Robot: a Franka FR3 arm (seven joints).
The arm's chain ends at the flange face. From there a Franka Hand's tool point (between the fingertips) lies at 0.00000 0.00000 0.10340 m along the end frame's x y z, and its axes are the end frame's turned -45 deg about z.
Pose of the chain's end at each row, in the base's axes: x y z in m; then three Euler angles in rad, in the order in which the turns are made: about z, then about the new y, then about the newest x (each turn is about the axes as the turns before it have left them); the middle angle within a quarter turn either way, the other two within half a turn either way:
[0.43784 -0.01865 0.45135 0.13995 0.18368 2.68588]
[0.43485 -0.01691 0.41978 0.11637 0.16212 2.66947]
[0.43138 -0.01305 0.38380 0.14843 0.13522 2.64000]
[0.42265 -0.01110 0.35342 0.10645 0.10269 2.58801]
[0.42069 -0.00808 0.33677 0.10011 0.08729 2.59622]
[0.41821 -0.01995 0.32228 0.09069 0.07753 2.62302]
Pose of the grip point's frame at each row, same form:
[0.42740 -0.06608 0.36006 0.92266 0.45017 2.94393]
[0.42555 -0.06534 0.32890 0.88909 0.44615 2.91437]
[0.42664 -0.06403 0.29396 0.90653 0.44695 2.87040]
[0.41946 -0.06611 0.26593 0.84155 0.45814 2.80371]
[0.41838 -0.06222 0.24871 0.83238 0.44123 2.79900]
[0.41592 -0.07162 0.23274 0.82683 0.41609 2.81361]

